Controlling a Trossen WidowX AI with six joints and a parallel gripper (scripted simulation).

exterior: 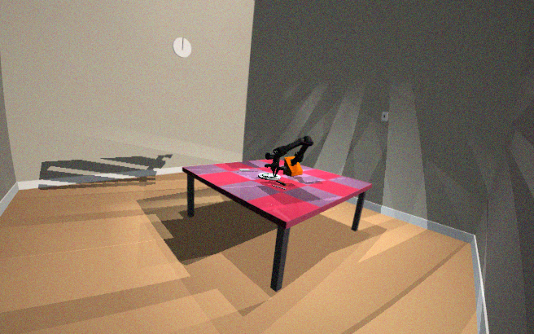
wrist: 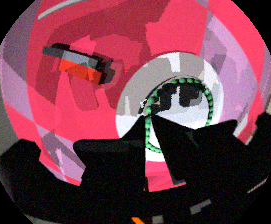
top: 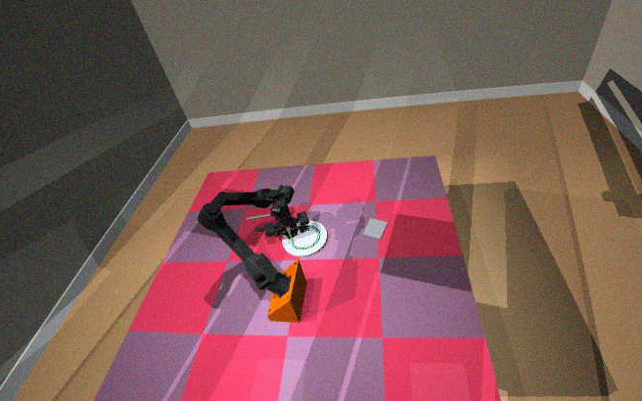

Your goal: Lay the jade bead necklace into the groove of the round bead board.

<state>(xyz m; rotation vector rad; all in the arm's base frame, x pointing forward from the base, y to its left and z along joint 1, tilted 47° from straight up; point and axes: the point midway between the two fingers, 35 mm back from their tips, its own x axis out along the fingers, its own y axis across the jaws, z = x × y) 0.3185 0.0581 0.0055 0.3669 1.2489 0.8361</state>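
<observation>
The round white bead board lies 60 mm to the right of my gripper tip and 10 mm below it. Round my gripper tip: red-handled tool 50 mm ahead, 120 mm to the left, 10 mm below; then flat grey pad 30 mm ahead, 370 mm to the right, 20 mm below; then thin white rod 150 mm ahead, 190 mm to the left, 20 mm below.
</observation>
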